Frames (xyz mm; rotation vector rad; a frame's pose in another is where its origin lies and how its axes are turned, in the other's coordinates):
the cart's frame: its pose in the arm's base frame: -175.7 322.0 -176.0 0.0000 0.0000 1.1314
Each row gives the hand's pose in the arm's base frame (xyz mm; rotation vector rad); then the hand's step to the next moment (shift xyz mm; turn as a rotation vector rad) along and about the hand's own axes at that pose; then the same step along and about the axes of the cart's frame.
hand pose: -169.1 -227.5 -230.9 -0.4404 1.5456 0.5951
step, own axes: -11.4 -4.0 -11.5 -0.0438 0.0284 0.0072
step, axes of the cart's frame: -12.5 0.6 11.0 0.0174 0.0177 0.0465
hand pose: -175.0 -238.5 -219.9 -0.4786 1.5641 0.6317
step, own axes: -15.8 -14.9 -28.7 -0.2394 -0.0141 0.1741
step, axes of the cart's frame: -32.6 -3.4 14.8 0.1478 -0.1117 0.2313
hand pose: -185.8 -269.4 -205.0 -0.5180 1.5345 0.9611
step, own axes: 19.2 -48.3 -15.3 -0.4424 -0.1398 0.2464
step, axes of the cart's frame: -21.9 -37.4 -32.5 0.1791 -0.2991 0.3929
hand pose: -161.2 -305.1 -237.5 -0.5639 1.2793 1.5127
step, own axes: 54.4 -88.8 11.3 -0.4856 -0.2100 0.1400
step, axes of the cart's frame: 48.0 -47.1 -80.3 0.0916 -0.3974 0.3649
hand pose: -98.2 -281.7 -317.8 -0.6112 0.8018 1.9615
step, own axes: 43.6 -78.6 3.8 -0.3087 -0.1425 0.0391
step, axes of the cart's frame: 72.1 -19.2 -50.3 0.0334 -0.2785 0.1961
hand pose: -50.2 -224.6 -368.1 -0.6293 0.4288 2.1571
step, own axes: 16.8 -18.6 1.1 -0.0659 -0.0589 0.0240
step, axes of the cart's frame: 22.5 4.4 -10.3 0.0374 -0.0653 0.0522
